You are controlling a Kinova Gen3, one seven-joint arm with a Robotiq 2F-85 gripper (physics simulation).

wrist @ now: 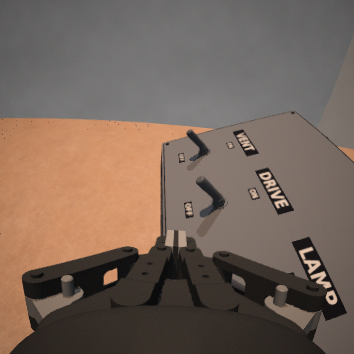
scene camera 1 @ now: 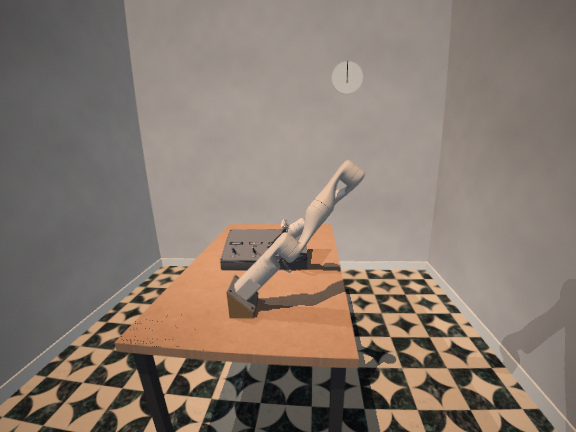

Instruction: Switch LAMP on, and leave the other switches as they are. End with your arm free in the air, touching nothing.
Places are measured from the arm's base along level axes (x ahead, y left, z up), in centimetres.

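Pixels of known places: gripper, between the fingertips: [wrist: 175, 241] [scene camera 1: 267, 248]; arm's base, origin of its link: [scene camera 1: 242, 290].
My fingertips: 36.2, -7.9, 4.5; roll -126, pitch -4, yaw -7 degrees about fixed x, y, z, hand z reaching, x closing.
Ahead of a thing's pixels: the offset from my fingertips to its top centre, as dx, dy, dz. Level surfaces: height alone.
A grey switch panel [scene camera 1: 260, 235] [wrist: 250, 235] lies on the table. The LAMP label @[+13.1, -3.2, -1.7] [wrist: 307, 260] is partly covered by a finger link at the lower right of the wrist view. The LAMP lever is hidden behind the gripper there and behind the arm in the scene view, so its position cannot be told. The DRIVE lever @[+5.2, +9.0, -0.7] [wrist: 211, 191] and the VENT lever @[+5.5, +21.0, -0.7] [wrist: 198, 142] tilt toward their OFF labels. My gripper [wrist: 175, 241] is shut and empty, its tips low at the panel's near edge in the wrist view; contact cannot be told. It is mostly hidden behind the arm in the scene view.
The arm's wedge base [scene camera 1: 241, 306] stands on the wooden table @[dz -13.4] [scene camera 1: 200, 320] [wrist: 75, 190], in front of the panel. The arm's bent links rise over the panel's right part in the scene view. A wall with a round clock [scene camera 1: 347, 77] is behind the table.
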